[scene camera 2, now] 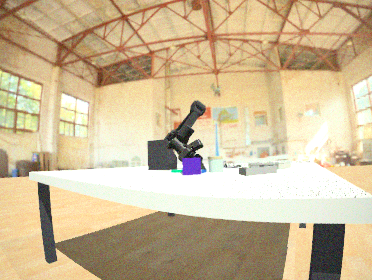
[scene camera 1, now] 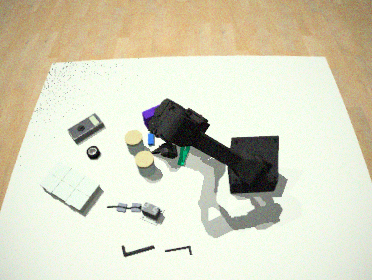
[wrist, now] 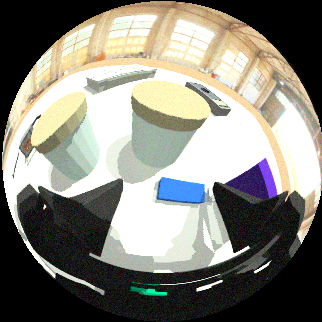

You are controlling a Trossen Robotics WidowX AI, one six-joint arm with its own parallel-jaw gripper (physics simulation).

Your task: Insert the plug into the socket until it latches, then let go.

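Pixels of known places: gripper, fingertip midpoint: [scene camera 2: 204,170] [scene camera 1: 150,141] [wrist: 169,185]; arm's base, origin of the base link: [scene camera 2: 164,151] [scene camera 1: 251,164].
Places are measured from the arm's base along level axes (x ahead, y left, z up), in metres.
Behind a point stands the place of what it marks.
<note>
A grey block [scene camera 1: 151,209] @[z -0.067, x 0.311, y 0.102 m] with a dark cable [scene camera 1: 112,207] @[z -0.104, x 0.444, y 0.071 m] running left through two small blue-grey pieces lies at the front left of the arm; it appears to be the plug and socket. In the wrist view, a grey housing with an orange square [wrist: 27,144] @[z -0.091, x 0.309, y 0.098 m] shows small at the far left. I cannot tell plug from socket, or whether they are joined. My gripper [scene camera 1: 152,142] @[z -0.099, x 0.328, y -0.177 m] [wrist: 169,185] @[z -0.099, x 0.328, y -0.177 m] is open and empty, away from them, low beside two round cream-topped containers. A blue block [scene camera 1: 151,139] @[z -0.098, x 0.322, y -0.186 m] [wrist: 180,192] @[z -0.098, x 0.323, y -0.188 m] shows between the fingertips in the wrist view, not gripped.
Cream-topped containers [scene camera 1: 133,138] @[z -0.040, x 0.376, y -0.151 m] [scene camera 1: 144,160] @[z -0.040, x 0.334, y -0.060 m] [wrist: 167,125] @[z -0.048, x 0.346, y -0.159 m] [wrist: 70,135] @[z -0.054, x 0.327, y -0.096 m] stand close by. A purple block [scene camera 1: 150,116] @[z -0.044, x 0.322, y -0.249 m] [scene camera 2: 191,166] @[z -0.076, x 0.323, y -0.287 m] [wrist: 255,182] @[z -0.052, x 0.326, y -0.245 m] and green piece [scene camera 1: 183,156] @[z -0.099, x 0.209, y -0.108 m] lie near the gripper. Further off are a grey device [scene camera 1: 86,128] @[z -0.085, x 0.571, y -0.242 m], black ring [scene camera 1: 93,148] @[z -0.096, x 0.534, y -0.156 m], pale tiled block [scene camera 1: 71,186] @[z -0.077, x 0.585, y 0.009 m] and hex keys [scene camera 1: 139,251] @[z -0.103, x 0.349, y 0.223 m] [scene camera 1: 179,248] @[z -0.105, x 0.229, y 0.216 m].
</note>
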